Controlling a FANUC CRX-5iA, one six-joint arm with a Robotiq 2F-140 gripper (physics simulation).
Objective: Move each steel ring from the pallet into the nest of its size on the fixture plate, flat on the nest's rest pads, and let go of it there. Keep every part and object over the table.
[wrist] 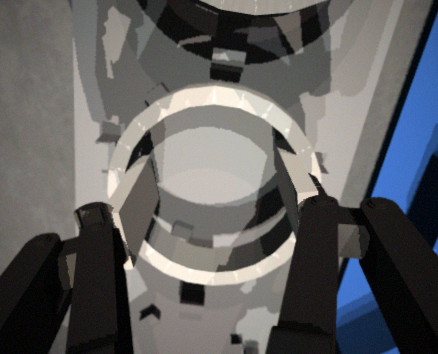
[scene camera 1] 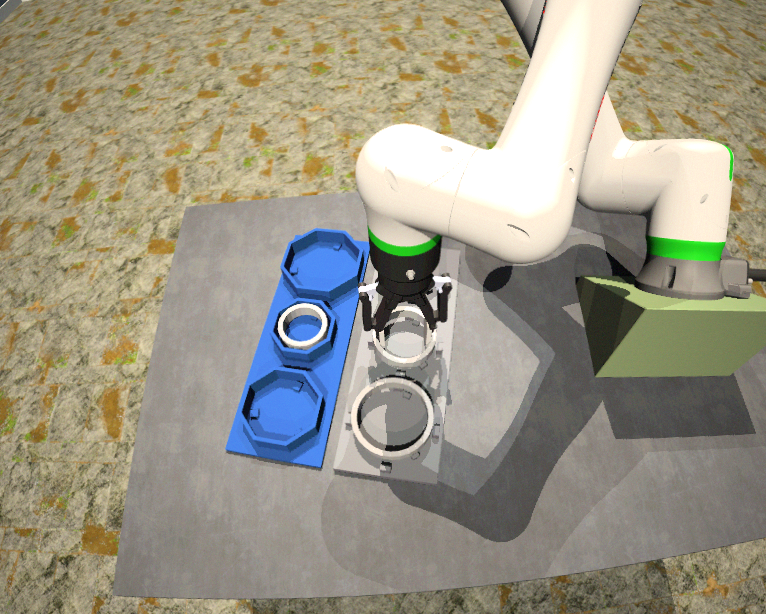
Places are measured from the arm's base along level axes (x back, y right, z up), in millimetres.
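Pixels of known places: gripper, fingertip midpoint: (wrist: 214, 170) (scene camera 1: 404, 342); arm's base at its link origin: (scene camera 1: 678, 290).
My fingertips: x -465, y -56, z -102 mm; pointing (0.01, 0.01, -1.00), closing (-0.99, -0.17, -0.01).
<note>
Ahead of a thing's pixels: the offset from my fingertips to its top centre. "pt": to the spot under its first point. Level surfaces: height alone.
A medium steel ring {pt dz +20, dx -2, dy -50 mm} (scene camera 1: 402, 363) (wrist: 215, 95) is around my fingertips, over the middle nest of the grey fixture plate (scene camera 1: 351, 463) (wrist: 87, 185). My gripper (scene camera 1: 406, 327) (wrist: 214, 170) holds it from inside, its two pads spread against the inner wall. The ring looks roughly level; whether it touches the rest pads is not clear. A large steel ring {dz +30, dx -14, dy -143 mm} (scene camera 1: 355, 415) (wrist: 250, 5) lies in the near nest. A small steel ring {pt dz +14, dx -171, dy -22 mm} (scene camera 1: 303, 346) sits in the middle pocket of the blue pallet {dz -14, dx -178, dy +18 mm} (scene camera 1: 329, 383) (wrist: 387, 210). The gripper and wrist hide the plate's far end.
The pallet lies left of the fixture plate in the scene view, its far and near pockets empty. Small raised blocks stand around the plate's nests. A green block (scene camera 1: 664, 338) is at the right beneath the robot's base. The grey table {dz -22 mm} (scene camera 1: 191, 511) has its left edge beyond the pallet.
</note>
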